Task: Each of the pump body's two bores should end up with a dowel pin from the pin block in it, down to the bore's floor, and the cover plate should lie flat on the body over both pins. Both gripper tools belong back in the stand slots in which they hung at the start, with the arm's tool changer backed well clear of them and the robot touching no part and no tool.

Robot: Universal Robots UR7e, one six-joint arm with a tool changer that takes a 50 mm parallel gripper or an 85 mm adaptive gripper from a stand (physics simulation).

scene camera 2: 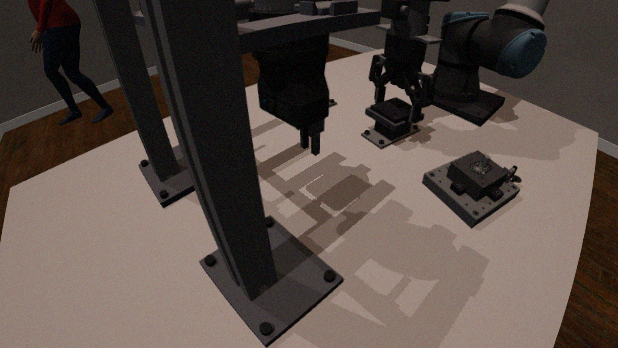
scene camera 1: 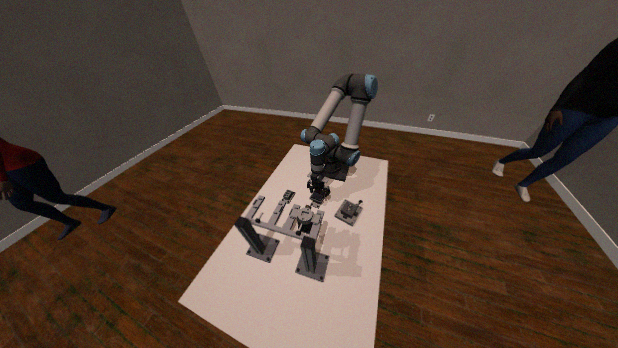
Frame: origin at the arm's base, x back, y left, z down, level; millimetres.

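Seen in the pictures: arm's base at its link origin: (scene camera 2: 453, 92) (scene camera 1: 331, 167).
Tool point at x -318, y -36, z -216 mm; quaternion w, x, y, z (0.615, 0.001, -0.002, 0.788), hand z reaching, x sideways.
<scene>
Offsets run from my tool point to a thing's top centre. "spot": to the spot under its first point.
The arm carries the adaptive gripper (scene camera 1: 318, 193) (scene camera 2: 396, 101), low over the cover plate's holder, one finger on either side of the dark cover plate @[dy +0, dx +0, dz +167 mm] (scene camera 1: 317, 198) (scene camera 2: 392, 109). Whether its fingers press on the plate is too small and dark to tell. The plate lies level on the holder. The pump body @[dy +200, dx -61, dz +157 mm] (scene camera 1: 349, 209) (scene camera 2: 476, 176) sits clamped on its fixture; a light pin @[spot: dy +201, dx -57, dz +164 mm] (scene camera 2: 484, 160) stands upright at its top. Its depth and the other bore cannot be made out. The pin block @[dy -192, dx -22, dz +189 mm] (scene camera 1: 288, 195) is left of the gripper in the first view. The parallel gripper tool @[spot: dy +36, dx -318, dz +12 mm] (scene camera 2: 294, 82) hangs in the stand.
The tool stand's crossbar (scene camera 1: 287, 230) (scene camera 2: 305, 26) spans two posts (scene camera 1: 251, 237) (scene camera 2: 215, 150) on bolted feet, at the near side. The fixture plate @[dy +200, dx -61, dz +207 mm] (scene camera 1: 353, 221) (scene camera 2: 470, 212) has a small handle @[spot: dy +269, dx +30, dz +225 mm] (scene camera 1: 360, 202) (scene camera 2: 514, 176). The robot base (scene camera 2: 457, 95) stands behind the plate holder. Two people stand beyond the table.
</scene>
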